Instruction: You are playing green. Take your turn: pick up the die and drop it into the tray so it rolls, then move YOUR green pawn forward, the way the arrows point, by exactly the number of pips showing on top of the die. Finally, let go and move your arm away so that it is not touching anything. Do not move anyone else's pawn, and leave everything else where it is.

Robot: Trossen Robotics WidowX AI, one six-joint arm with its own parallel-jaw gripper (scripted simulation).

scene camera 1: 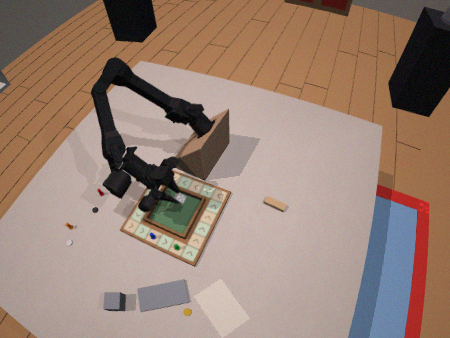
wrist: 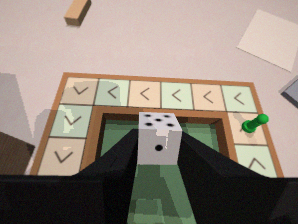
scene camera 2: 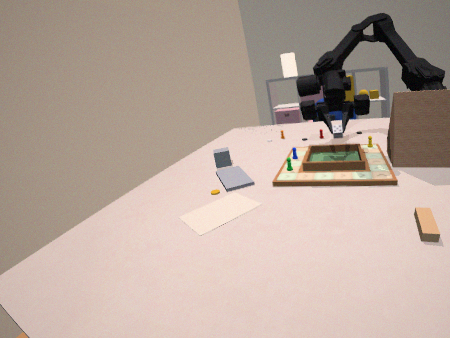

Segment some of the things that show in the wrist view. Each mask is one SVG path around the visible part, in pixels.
My gripper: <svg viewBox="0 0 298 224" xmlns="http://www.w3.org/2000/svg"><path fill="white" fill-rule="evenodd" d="M182 131L177 164L196 224L298 224L298 178L270 178L260 175ZM139 129L129 131L100 158L71 176L0 175L0 224L127 224L137 167Z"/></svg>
A white die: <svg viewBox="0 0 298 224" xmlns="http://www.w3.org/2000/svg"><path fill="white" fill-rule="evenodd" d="M139 112L137 164L177 165L182 128L174 113Z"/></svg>
